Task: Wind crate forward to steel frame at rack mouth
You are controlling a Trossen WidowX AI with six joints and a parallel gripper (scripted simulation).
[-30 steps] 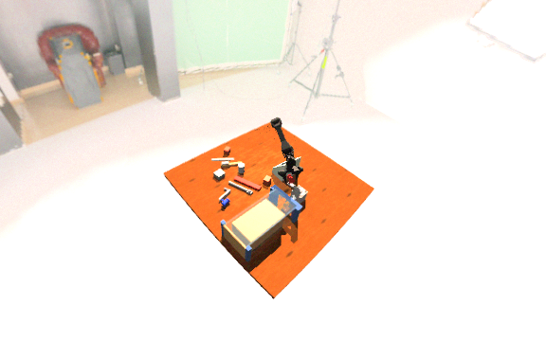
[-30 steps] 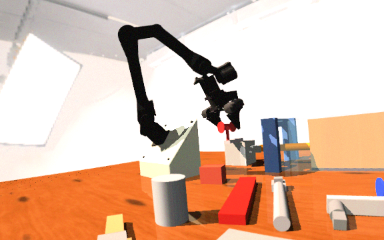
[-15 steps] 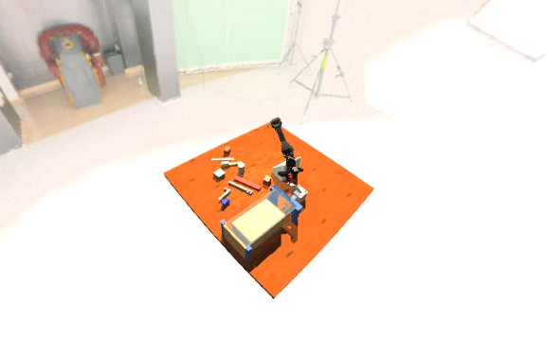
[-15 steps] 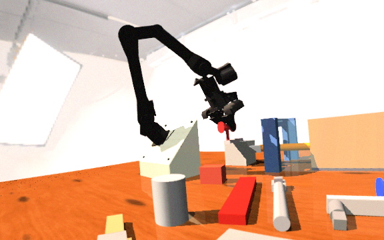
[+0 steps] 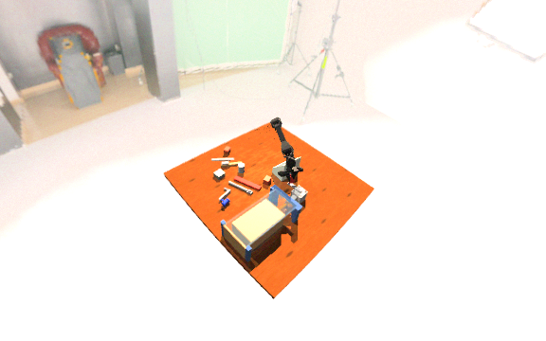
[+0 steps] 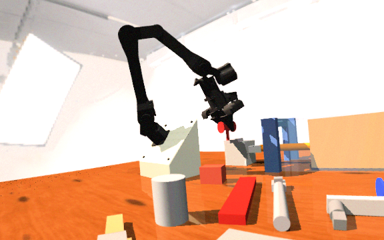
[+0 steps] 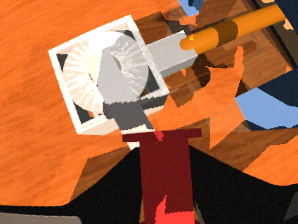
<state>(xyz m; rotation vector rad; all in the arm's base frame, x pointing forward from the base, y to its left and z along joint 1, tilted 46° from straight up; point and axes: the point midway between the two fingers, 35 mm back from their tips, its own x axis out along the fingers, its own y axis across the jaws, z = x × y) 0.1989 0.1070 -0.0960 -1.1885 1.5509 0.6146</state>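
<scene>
Right now the frame is 15 cm ahead of my gripper tip, 8 cm to the left of it and 3 cm below it. From my gripper tip the other things lie so: winch 3 cm behind, 8 cm to the left, 10 cm below; then red knob 1 cm behind, 2 cm to the right; then red bar 17 cm ahead, 29 cm to the right, 13 cm below.
</scene>
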